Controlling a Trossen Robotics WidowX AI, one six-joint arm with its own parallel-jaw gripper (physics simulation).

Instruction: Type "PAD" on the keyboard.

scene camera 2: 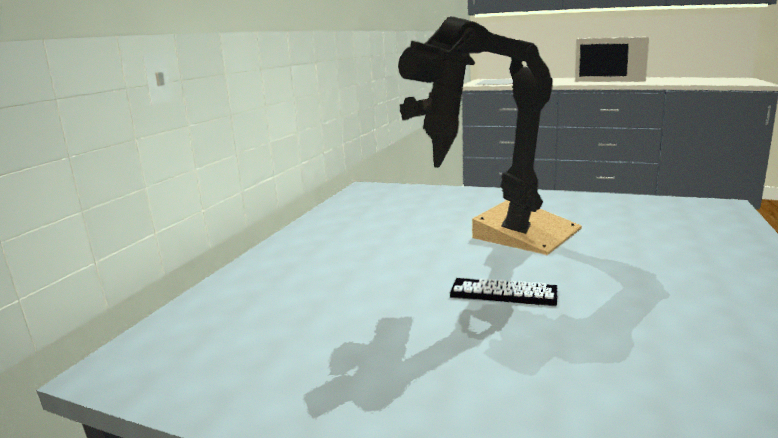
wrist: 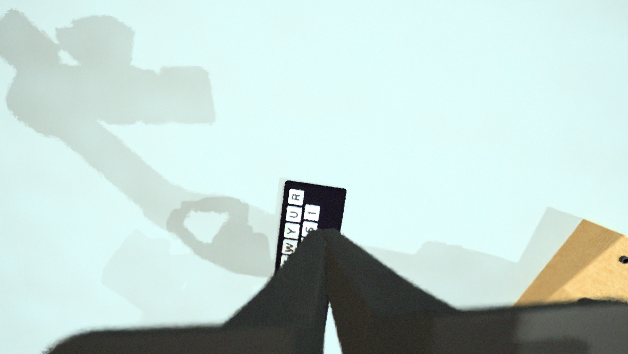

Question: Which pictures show my gripper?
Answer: Scene camera 2 and the wrist view: all of them.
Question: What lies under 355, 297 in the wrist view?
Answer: My gripper.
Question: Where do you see a black keyboard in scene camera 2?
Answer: At 480, 289
